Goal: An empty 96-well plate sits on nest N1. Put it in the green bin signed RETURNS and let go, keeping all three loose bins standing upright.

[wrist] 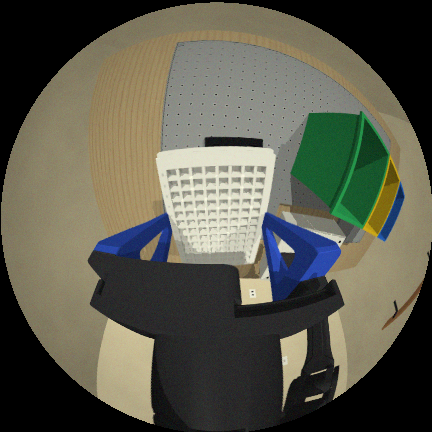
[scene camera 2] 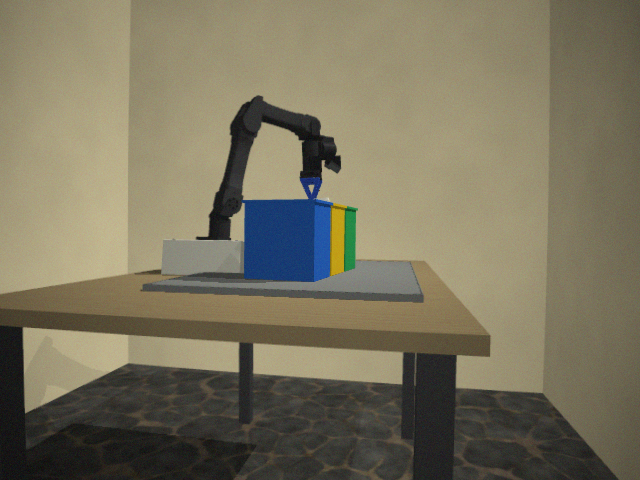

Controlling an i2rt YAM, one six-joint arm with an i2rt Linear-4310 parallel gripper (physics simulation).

Observation:
In view: the gripper (wrist: pixel 216 217), a green bin (scene camera 2: pixel 350 213), a blue bin (scene camera 2: pixel 289 240), a yellow bin (scene camera 2: pixel 337 221) and a white 96-well plate (wrist: pixel 215 196).
The green bin also shows in the wrist view (wrist: pixel 341 158). The yellow bin also shows in the wrist view (wrist: pixel 384 201).

